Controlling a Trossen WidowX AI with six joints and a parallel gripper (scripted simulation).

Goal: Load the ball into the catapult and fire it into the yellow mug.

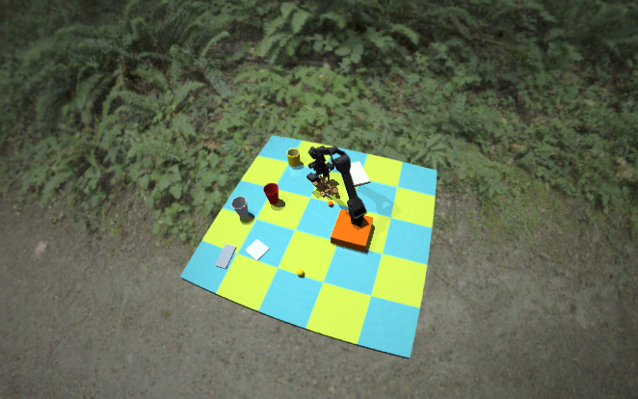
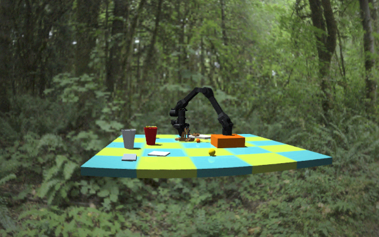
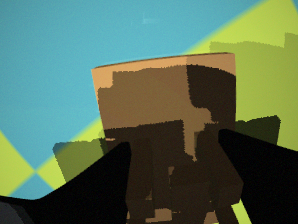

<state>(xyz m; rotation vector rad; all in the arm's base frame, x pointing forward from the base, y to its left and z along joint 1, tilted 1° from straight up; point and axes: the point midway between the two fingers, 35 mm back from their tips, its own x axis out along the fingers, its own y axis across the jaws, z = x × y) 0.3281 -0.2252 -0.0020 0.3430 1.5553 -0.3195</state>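
Now: the orange ball 12 cm behind my gripper tip, 13 cm to the left of it and 2 cm below it. Round my gripper tip: wooden catapult (6 cm behind, 4 cm to the left, 2 cm above); then yellow mug (26 cm ahead, 11 cm to the right); then red mug (22 cm ahead, 25 cm to the left).
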